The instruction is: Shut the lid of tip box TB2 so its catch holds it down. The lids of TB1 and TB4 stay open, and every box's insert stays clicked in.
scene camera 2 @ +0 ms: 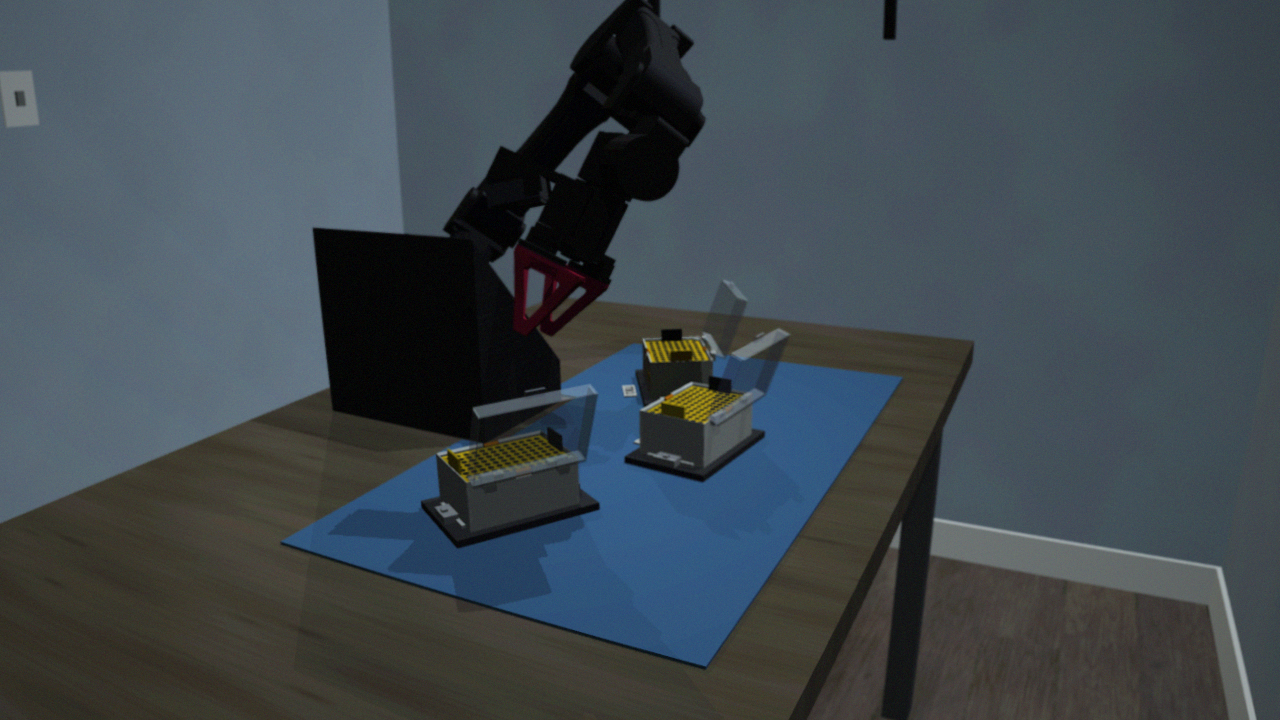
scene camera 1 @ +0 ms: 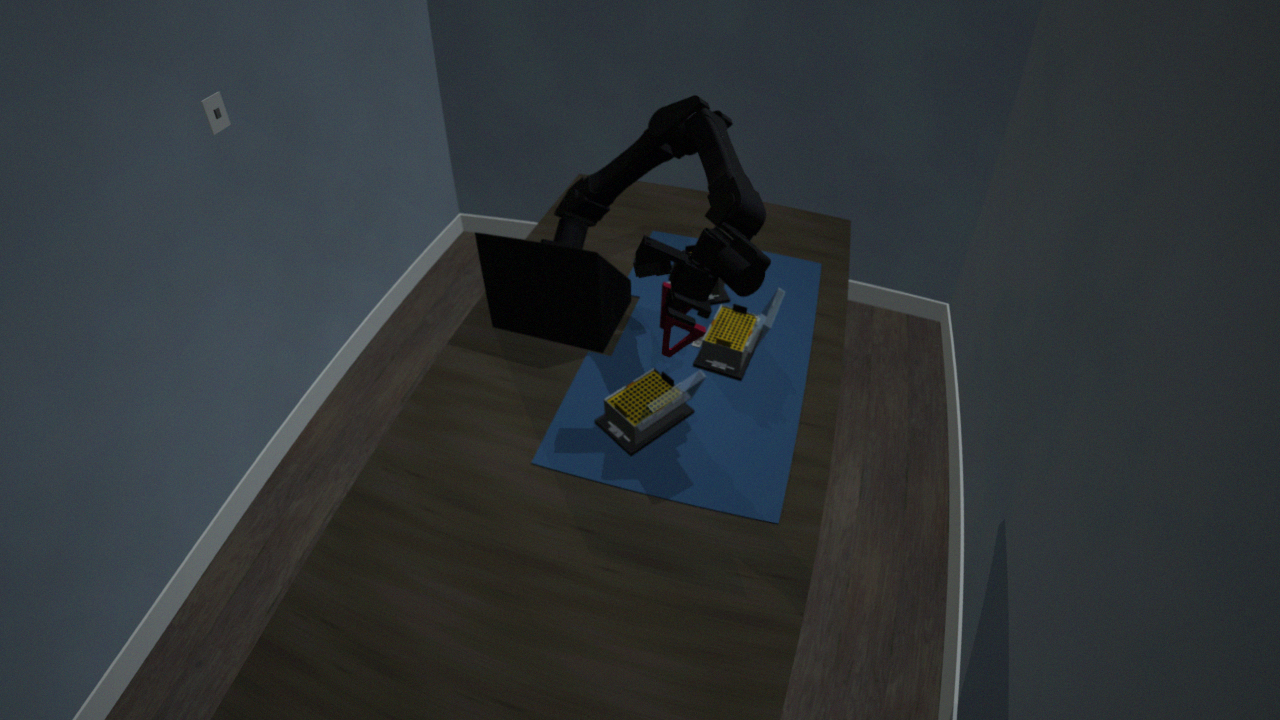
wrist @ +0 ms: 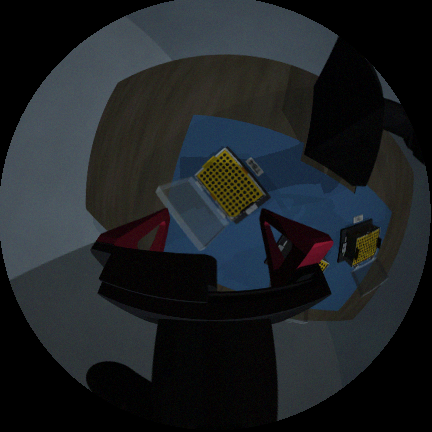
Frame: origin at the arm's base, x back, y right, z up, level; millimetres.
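Where they show: gripper, fingertip midpoint: point(scene camera 2: 533, 333) point(scene camera 1: 664, 341) point(wrist: 214, 212); arm's base at its link origin: point(scene camera 2: 447, 289) point(scene camera 1: 564, 256).
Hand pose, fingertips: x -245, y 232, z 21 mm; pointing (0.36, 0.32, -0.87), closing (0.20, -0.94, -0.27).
Observation:
Things, the pixels of their centre, and the offset from my fingertips. Level surfaces: height alone.
- nearest box at the middle of its body: point(scene camera 2: 505, 451) point(scene camera 1: 644, 394) point(wrist: 227, 183) dx +30, dy +14, dz -123 mm
- middle box at the middle of its body: point(scene camera 2: 688, 421) point(scene camera 1: 725, 335) point(wrist: 303, 259) dx -94, dy -205, dz -154 mm
- far box at the middle of its body: point(scene camera 2: 667, 368) point(wrist: 362, 239) dx -2, dy -399, dz -154 mm
- blue mat at its surface level: dz -187 mm
- wooden table at its surface level: dz -190 mm
Three tip boxes with yellow inserts stand with clear lids raised. The nearest box point(scene camera 1: 640, 401) point(scene camera 2: 523, 497) point(wrist: 230, 184) has its lid point(scene camera 1: 691, 385) point(wrist: 195, 212) tilted back; its card seems to read TB4. The middle box point(scene camera 1: 729, 331) point(scene camera 2: 689, 434) has its lid point(scene camera 1: 775, 307) point(scene camera 2: 756, 360) up and is mostly behind a finger in the wrist view. The far box point(scene camera 2: 675, 371) point(wrist: 366, 246) has its lid point(scene camera 2: 726, 317) point(wrist: 370, 276) up. I cannot tell which box is TB2. My gripper point(scene camera 1: 665, 340) point(scene camera 2: 536, 331) point(wrist: 214, 212) is open and empty, above the boxes and touching none.
The boxes stand on a blue mat point(scene camera 1: 742, 474) point(scene camera 2: 662, 600) point(wrist: 200, 135) on a wooden table point(scene camera 1: 501, 573) point(scene camera 2: 161, 573). A tall black block point(scene camera 1: 550, 291) point(scene camera 2: 393, 331) point(wrist: 345, 120) stands beside the mat, near the arm's base.

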